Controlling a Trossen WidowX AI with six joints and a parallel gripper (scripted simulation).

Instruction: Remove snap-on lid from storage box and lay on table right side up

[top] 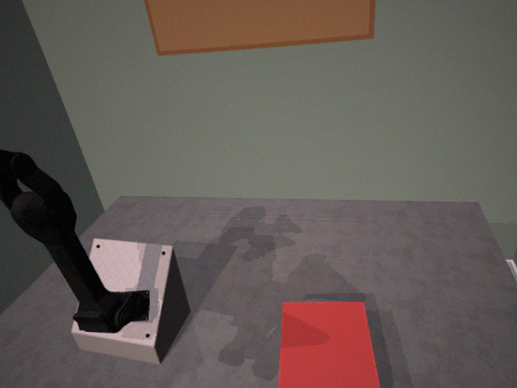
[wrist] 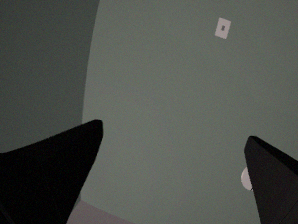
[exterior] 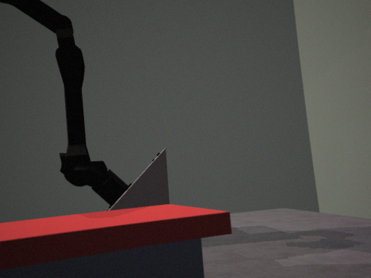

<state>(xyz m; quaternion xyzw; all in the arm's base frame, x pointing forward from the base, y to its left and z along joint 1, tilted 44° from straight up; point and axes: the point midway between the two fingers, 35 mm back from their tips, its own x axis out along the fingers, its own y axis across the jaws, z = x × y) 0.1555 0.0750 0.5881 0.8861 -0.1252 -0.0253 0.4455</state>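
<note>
My gripper tip is 290 mm short of the red lid, 280 mm to the right of it and 500 mm above it. Also, from my gripper tip: storage box 290 mm ahead, 280 mm to the left, 550 mm below.
</note>
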